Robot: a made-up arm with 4 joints.
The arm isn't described. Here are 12 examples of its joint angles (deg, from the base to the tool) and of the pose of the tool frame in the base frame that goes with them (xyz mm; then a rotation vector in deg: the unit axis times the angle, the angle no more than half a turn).
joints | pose
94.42 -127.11 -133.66 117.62 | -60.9 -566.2 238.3 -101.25 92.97 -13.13
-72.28 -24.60 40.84 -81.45 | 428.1 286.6 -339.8 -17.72 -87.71 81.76
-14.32 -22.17 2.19 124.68 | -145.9 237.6 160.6 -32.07 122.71 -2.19
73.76 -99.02 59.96 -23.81 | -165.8 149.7 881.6 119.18 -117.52 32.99
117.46 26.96 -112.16 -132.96 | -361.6 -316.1 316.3 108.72 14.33 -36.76
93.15 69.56 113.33 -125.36 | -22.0 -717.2 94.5 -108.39 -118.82 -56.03
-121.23 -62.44 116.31 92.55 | 94.5 -47.7 -563.9 -93.64 49.19 55.65
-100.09 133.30 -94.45 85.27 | 105.6 466.6 -472.9 75.03 32.21 -38.89
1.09 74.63 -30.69 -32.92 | -129.7 419.4 -200.1 -0.52 -1.20 -74.63
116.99 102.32 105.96 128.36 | -123.0 -269.9 -30.4 97.06 114.99 -47.51
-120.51 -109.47 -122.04 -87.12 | 101.2 400.9 106.9 -103.98 132.15 40.92
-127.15 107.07 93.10 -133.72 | -156.7 502.1 -315.8 14.56 -5.40 -78.49
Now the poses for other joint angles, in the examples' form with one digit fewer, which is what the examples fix.
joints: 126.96 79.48 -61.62 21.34
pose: -177 -577 567 -117.8 -109.7 -40.5
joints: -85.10 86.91 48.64 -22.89
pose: -52 -51 356 -113.5 -112.8 -20.3
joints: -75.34 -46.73 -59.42 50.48
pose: -395 217 224 -91.8 116.4 -44.2
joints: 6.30 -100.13 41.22 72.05
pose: -91 357 8 -22.2 17.0 98.1
